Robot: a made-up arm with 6 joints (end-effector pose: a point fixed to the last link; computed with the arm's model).
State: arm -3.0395 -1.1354 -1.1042 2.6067 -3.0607 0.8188
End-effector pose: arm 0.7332 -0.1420 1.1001 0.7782 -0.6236 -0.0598 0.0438
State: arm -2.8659 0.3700 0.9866 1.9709 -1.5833 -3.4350
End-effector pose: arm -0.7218 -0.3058 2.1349 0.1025 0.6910 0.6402 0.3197
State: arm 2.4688 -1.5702 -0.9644 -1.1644 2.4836 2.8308
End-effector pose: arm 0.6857 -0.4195 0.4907 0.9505 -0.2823 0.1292 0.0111
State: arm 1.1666 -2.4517 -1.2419 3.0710 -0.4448 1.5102
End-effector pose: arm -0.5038 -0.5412 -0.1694 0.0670 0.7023 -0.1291 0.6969
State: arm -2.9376 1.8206 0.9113 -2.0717 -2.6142 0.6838
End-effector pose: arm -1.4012 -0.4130 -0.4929 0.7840 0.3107 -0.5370 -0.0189
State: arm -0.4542 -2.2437 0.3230 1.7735 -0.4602 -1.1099
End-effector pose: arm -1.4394 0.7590 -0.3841 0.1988 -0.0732 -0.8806 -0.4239
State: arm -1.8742 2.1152 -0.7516 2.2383 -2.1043 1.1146
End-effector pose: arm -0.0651 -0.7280 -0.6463 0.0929 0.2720 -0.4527 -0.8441
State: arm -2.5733 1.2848 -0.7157 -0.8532 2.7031 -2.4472
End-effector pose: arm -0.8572 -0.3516 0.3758 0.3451 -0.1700 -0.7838 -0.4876
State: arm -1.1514 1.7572 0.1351 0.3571 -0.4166 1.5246
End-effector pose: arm 0.3519 -1.3668 -0.3868 0.5828 -0.0952 0.7017 0.3986
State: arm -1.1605 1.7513 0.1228 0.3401 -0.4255 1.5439
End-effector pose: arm 0.3358 -1.3651 -0.3790 0.5843 -0.0864 0.6994 0.4024
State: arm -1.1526 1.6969 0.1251 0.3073 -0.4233 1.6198
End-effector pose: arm 0.3575 -1.3936 -0.3024 0.5908 -0.1206 0.6894 0.4015
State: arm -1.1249 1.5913 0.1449 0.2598 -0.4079 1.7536
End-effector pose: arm 0.4202 -1.4416 -0.1478 0.5959 -0.2036 0.6697 0.3937
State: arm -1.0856 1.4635 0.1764 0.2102 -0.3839 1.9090
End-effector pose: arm 0.5016 -1.4778 0.0483 0.5888 -0.3119 0.6424 0.3786
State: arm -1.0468 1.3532 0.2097 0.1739 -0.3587 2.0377
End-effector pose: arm 0.5744 -1.4881 0.2248 0.5696 -0.4094 0.6152 0.3598
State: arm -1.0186 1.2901 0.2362 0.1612 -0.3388 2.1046
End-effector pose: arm 0.6239 -1.4849 0.3305 0.5512 -0.4700 0.5973 0.3442
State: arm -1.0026 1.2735 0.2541 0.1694 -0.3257 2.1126
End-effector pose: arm 0.6533 -1.4830 0.3634 0.5421 -0.4946 0.5908 0.3353
